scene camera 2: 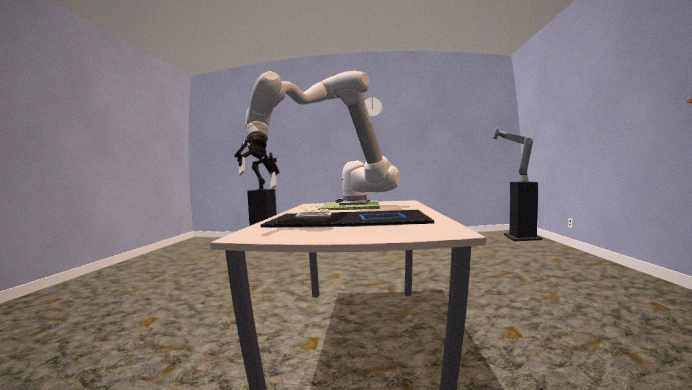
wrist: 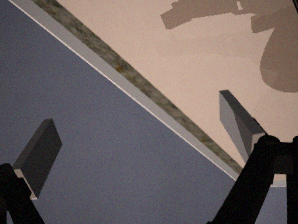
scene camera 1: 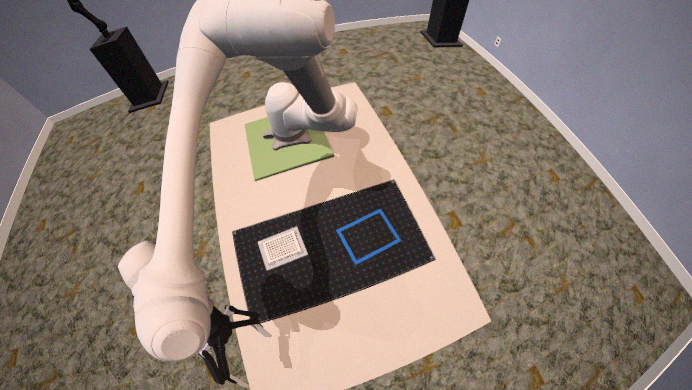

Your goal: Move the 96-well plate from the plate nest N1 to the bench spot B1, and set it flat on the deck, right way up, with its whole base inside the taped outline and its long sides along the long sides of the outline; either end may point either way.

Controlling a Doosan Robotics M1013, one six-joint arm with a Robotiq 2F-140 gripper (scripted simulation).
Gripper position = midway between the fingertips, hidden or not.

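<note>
In scene camera 1 I find my gripper (scene camera 1: 257,359), and a white 96-well plate (scene camera 1: 285,242) is visible there too. Scene camera 2 gives me my gripper again (scene camera 2: 258,180). As for the wrist view, my gripper (wrist: 136,119) appears in it, while the white 96-well plate is out of frame in the wrist view.
</note>
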